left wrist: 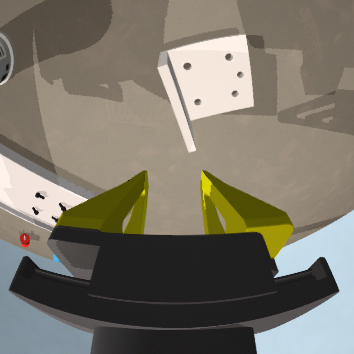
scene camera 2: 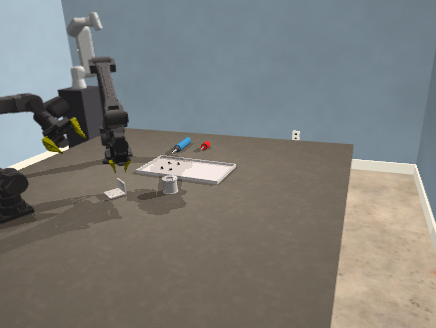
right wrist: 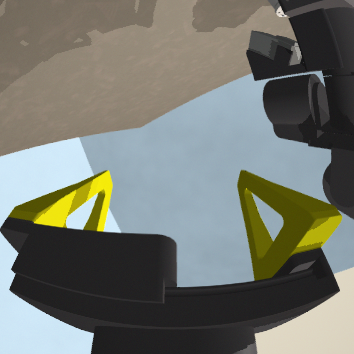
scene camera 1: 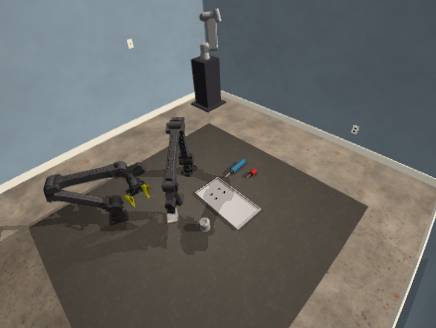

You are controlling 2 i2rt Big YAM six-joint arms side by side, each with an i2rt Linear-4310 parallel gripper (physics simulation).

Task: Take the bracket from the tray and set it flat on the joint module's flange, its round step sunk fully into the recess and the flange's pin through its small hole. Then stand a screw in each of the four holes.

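Frame: origin at the left arm's base, x ahead, y left, z up, level; centimetres.
Where they show: left gripper, fingertip midpoint: [left wrist: 173, 177] [scene camera 2: 120, 172] [scene camera 1: 177, 205]; right gripper, fingertip midpoint: [scene camera 2: 73, 144] [right wrist: 174, 177] [scene camera 1: 141, 202]; left arm's base, link origin: [scene camera 1: 189, 170]; right arm's base, link origin: [scene camera 2: 14, 214] [scene camera 1: 118, 217].
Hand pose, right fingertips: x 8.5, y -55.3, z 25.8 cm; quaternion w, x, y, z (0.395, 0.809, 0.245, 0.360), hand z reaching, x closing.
Things, the pixels of their centre, and the offset from my right fingertips.
- white L-shaped bracket, body centre: [left wrist: 216, 86] [scene camera 2: 114, 189] [scene camera 1: 172, 215] dz -23.0, dx +7.2, dy +12.6 cm
- round grey joint module, body centre: [scene camera 2: 170, 184] [scene camera 1: 204, 224] dz -22.7, dx +29.6, dy +16.4 cm
- white tray, body centre: [left wrist: 8, 187] [scene camera 2: 186, 168] [scene camera 1: 226, 201] dz -25.0, dx +32.3, dy +40.6 cm
- blue-handled screwdriver, body centre: [scene camera 2: 180, 146] [scene camera 1: 235, 168] dz -23.9, dx +23.9, dy +71.5 cm
- small red-handled tool, body centre: [left wrist: 24, 238] [scene camera 2: 204, 146] [scene camera 1: 250, 174] dz -24.1, dx +37.1, dy +71.1 cm
The white L-shaped bracket [scene camera 1: 172, 216] [scene camera 2: 115, 192] [left wrist: 215, 80] lies on the dark mat, its holed plate flat and its other leg upright. My left gripper [scene camera 2: 120, 171] [left wrist: 173, 177] is partly open and empty above and behind it; its fingers are hidden in scene camera 1. My right gripper [scene camera 1: 141, 201] [scene camera 2: 73, 144] [right wrist: 174, 177] is wide open and empty, raised at the left. The round grey joint module [scene camera 1: 205, 225] [scene camera 2: 170, 186] [left wrist: 4, 57] stands upright beside the bracket. Several small black screws [scene camera 1: 216, 198] [scene camera 2: 170, 169] [left wrist: 40, 195] are in the white tray [scene camera 1: 237, 210] [scene camera 2: 210, 172].
A blue-handled screwdriver [scene camera 1: 238, 166] [scene camera 2: 183, 145] and a small red-handled tool [scene camera 1: 253, 172] [scene camera 2: 206, 145] [left wrist: 25, 240] lie behind the tray. The left arm's links show at the right of the right wrist view. A grey arm on a black pedestal [scene camera 1: 206, 82] stands behind the mat.
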